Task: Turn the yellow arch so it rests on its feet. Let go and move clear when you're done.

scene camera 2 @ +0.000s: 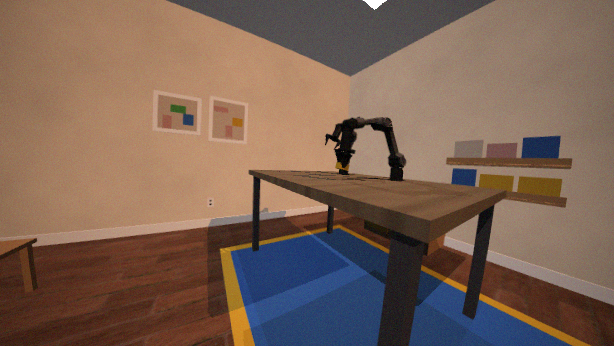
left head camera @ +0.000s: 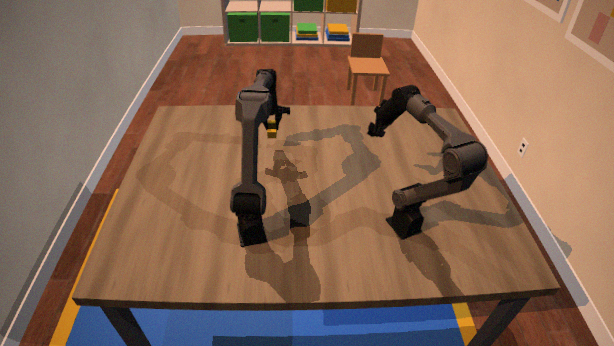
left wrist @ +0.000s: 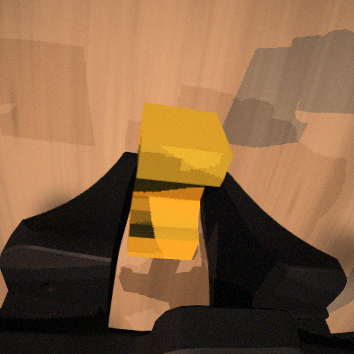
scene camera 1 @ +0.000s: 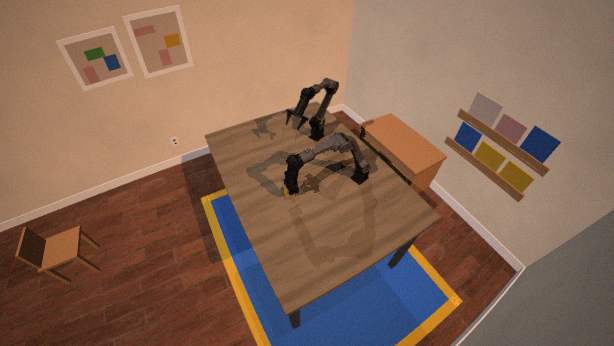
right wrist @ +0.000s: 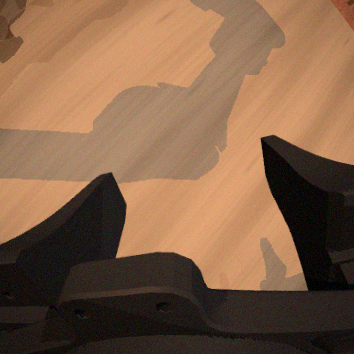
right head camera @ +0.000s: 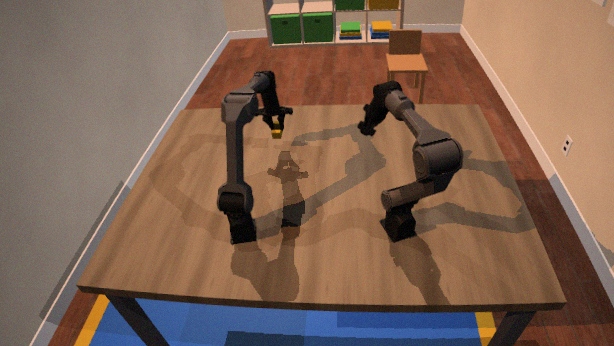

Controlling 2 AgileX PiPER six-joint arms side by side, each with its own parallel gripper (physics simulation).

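Note:
The yellow arch (left head camera: 271, 133) (right head camera: 276, 133) (scene camera 1: 287, 192) (scene camera 2: 342, 166) (left wrist: 182, 145) is held between the fingers of my left gripper (scene camera 2: 343, 162) (left wrist: 171, 177), above the far part of the table. In the left wrist view one block-like end of it sticks out past the fingertips and a narrower, stepped part shows between the fingers. In scene camera 2 it appears tilted just above the table top. Its far side is hidden by the fingers. My right gripper (scene camera 1: 296, 120) (right wrist: 188, 173) is open and empty, raised above the table to the right in the left head camera.
The wooden table (left head camera: 175, 270) (right head camera: 175, 270) (scene camera 1: 320, 280) (scene camera 2: 400, 200) carries both arms and their shadows. The far table edge lies close beyond the left gripper. A chair (left head camera: 368, 65) (right head camera: 406, 62) and a shelf unit stand on the floor beyond it.

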